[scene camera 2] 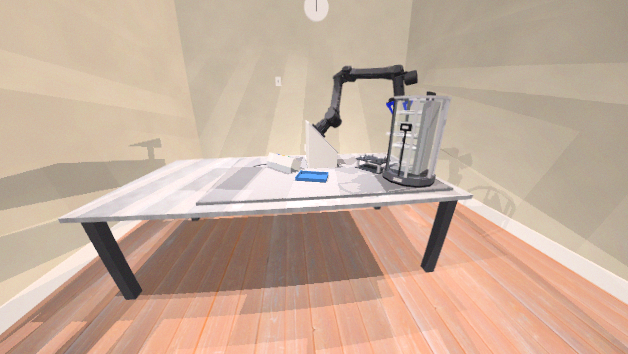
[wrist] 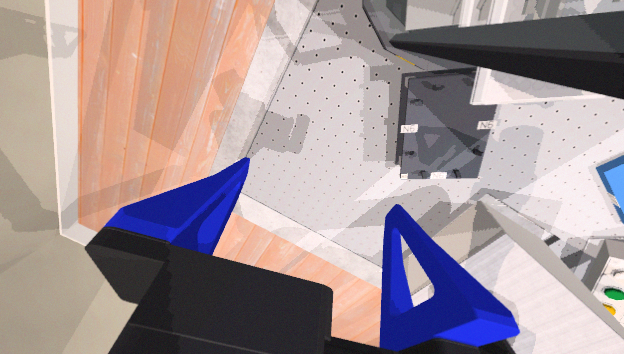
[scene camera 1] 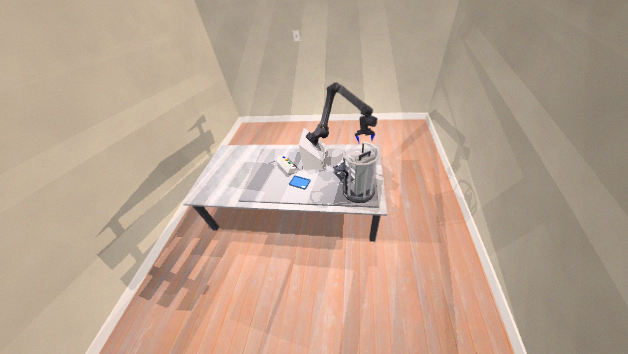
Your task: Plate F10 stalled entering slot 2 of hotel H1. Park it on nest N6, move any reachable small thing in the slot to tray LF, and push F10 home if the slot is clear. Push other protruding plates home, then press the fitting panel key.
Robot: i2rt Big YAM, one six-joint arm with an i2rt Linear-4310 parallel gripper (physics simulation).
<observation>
same spot on clear cylindrical plate rack: (scene camera 1: 359, 178) = (scene camera 2: 432, 129)
</observation>
